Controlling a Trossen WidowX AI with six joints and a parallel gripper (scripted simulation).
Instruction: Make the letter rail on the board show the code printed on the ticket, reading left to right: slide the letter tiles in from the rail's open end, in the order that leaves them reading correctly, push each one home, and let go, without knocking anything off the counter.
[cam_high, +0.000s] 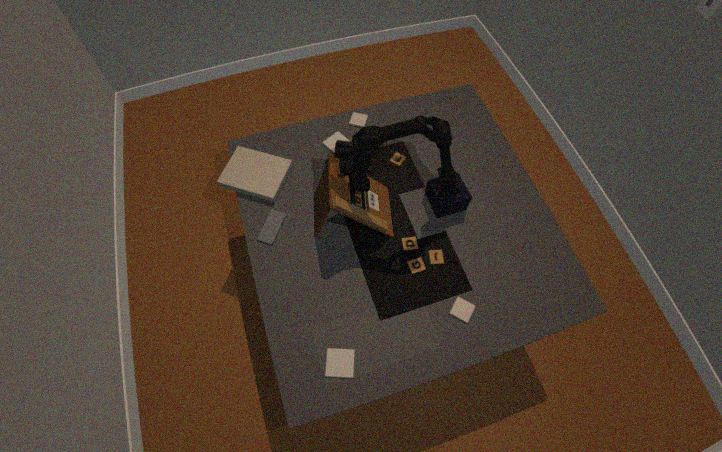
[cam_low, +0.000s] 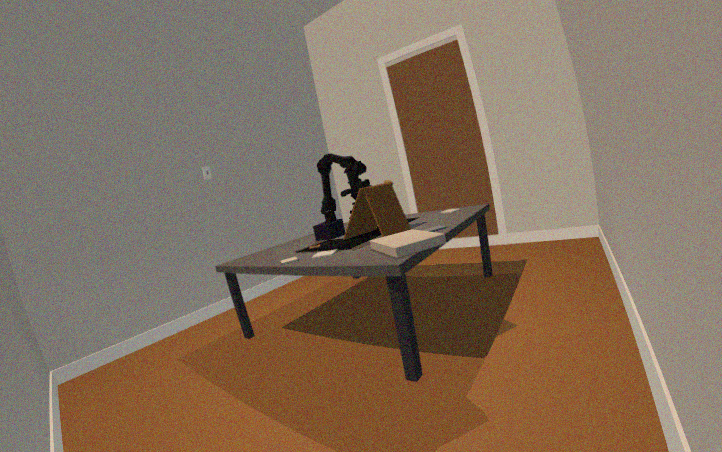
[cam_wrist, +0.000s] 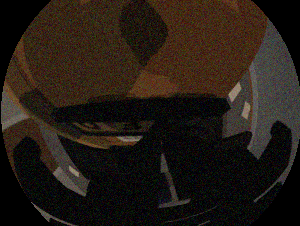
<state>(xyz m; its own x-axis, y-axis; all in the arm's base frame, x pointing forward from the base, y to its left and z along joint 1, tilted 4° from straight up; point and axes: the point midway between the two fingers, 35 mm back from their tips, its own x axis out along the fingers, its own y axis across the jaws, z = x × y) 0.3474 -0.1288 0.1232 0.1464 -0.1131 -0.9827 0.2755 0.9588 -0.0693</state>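
My gripper tip is 80 mm above the white ticket, 60 mm to the right of it and 50 mm past it. The rest, counted from my gripper tip: black mat: 170 mm below, 150 mm behind, 130 mm to the left; grey slab: 370 mm ahead, 170 mm below, 10 mm to the right; letter tile: 260 mm behind, 170 mm below, 160 mm to the right.
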